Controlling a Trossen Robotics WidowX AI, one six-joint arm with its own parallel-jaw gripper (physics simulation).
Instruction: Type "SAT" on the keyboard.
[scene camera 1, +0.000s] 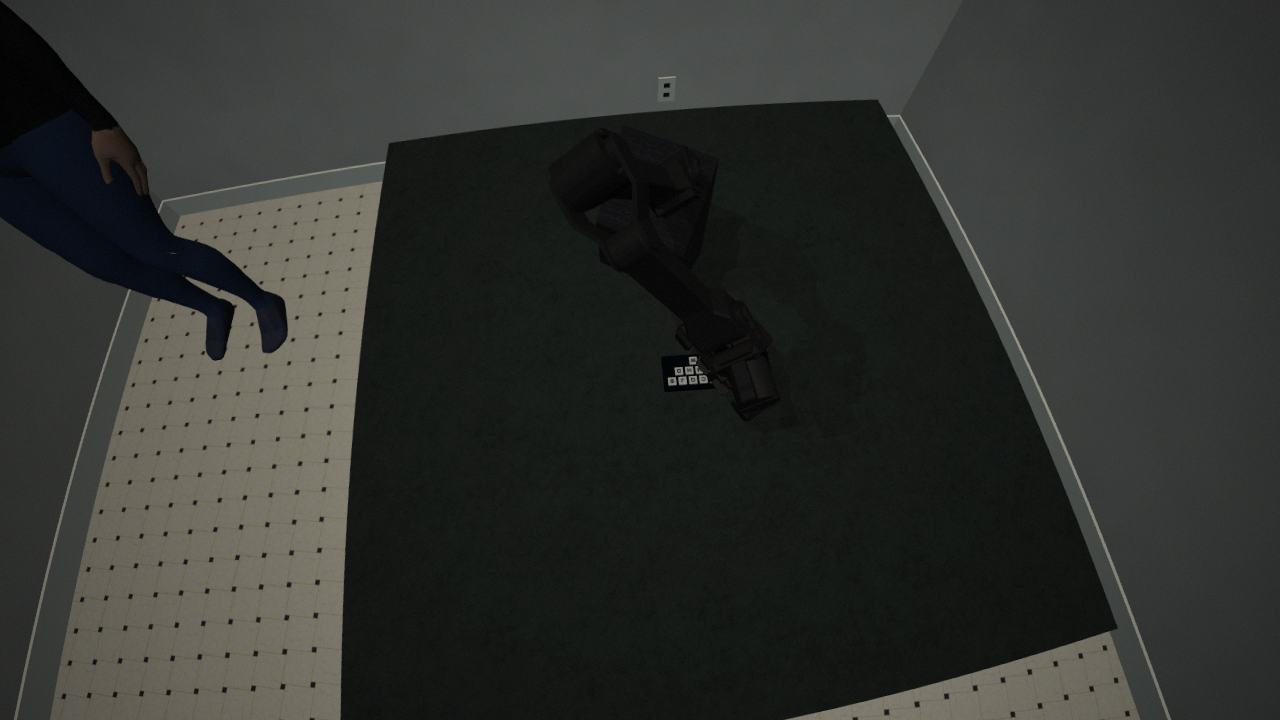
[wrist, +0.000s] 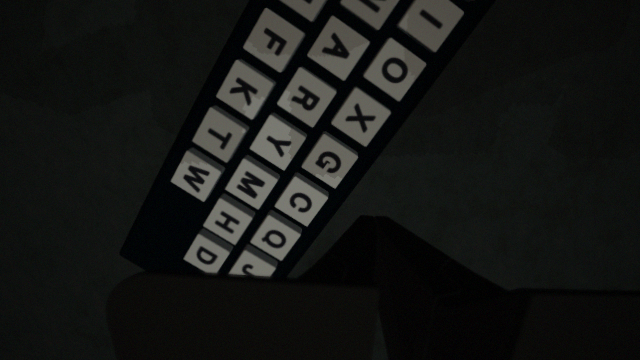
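The black keyboard with white letter keys lies on the dark table, partly under the arm in the scene view. In the wrist view it runs diagonally, with its far end cut off at the top. The A key is in the middle row, between a partly cut-off N key and the R key. The T key is between the K key and the W key. The S key does not show there. My gripper is shut and empty, its tips appearing beside the keyboard edge near the C and Q keys; their height is unclear.
The dark table extends around the keyboard. The arm's base stands near the table's back edge. A person in blue trousers is at the left, beyond the table's left edge. A wall outlet is behind the table.
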